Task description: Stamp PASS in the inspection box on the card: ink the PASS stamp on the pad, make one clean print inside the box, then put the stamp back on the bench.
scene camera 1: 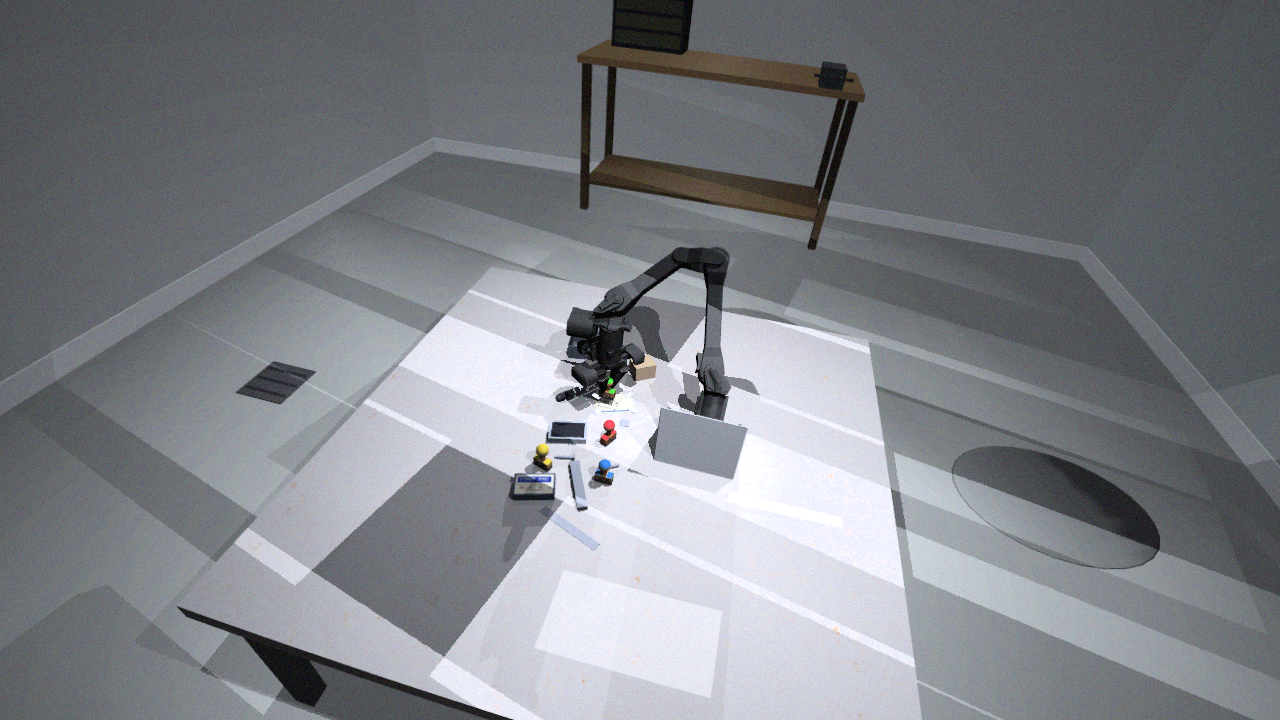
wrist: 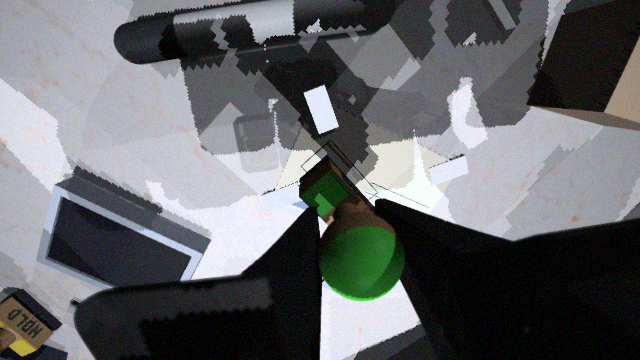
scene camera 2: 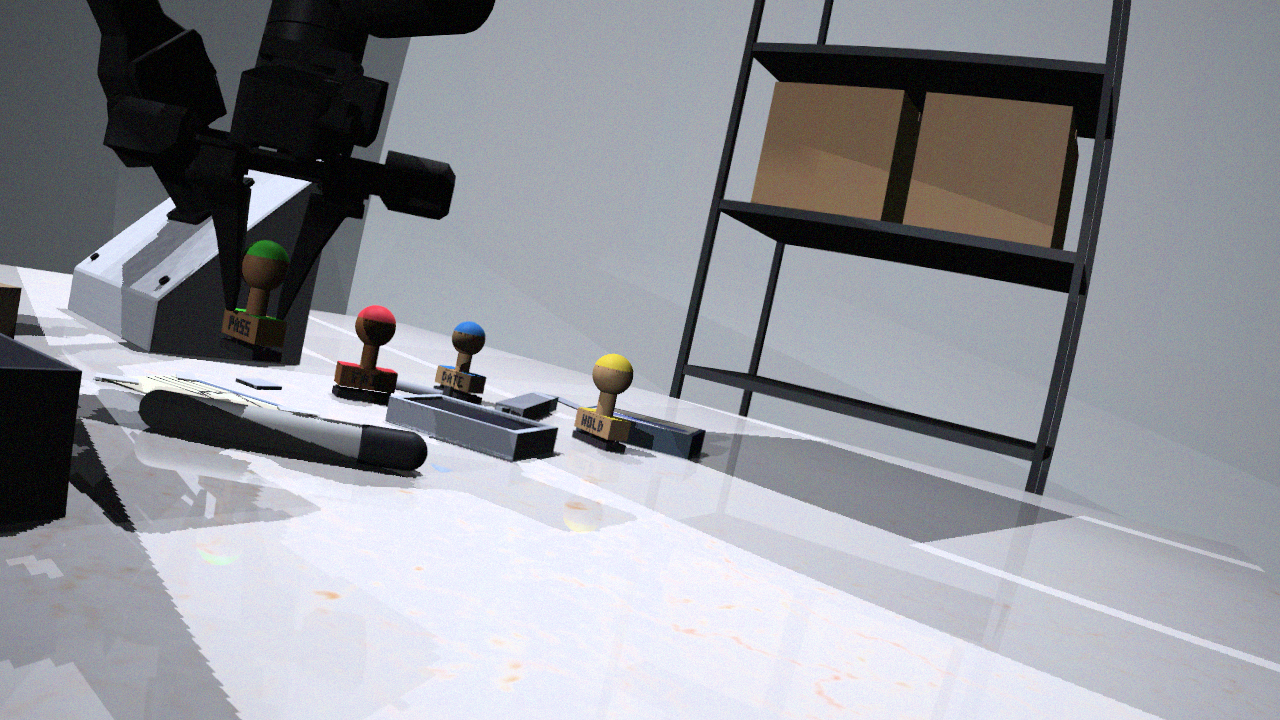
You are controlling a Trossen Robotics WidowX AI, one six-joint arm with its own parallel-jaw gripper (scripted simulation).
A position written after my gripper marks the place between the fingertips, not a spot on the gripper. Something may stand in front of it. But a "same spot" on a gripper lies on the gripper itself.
my gripper: scene camera 1; wrist 346, 212; scene camera 2
same spot on my gripper: [scene camera 1: 617, 373] = [scene camera 2: 246, 210]
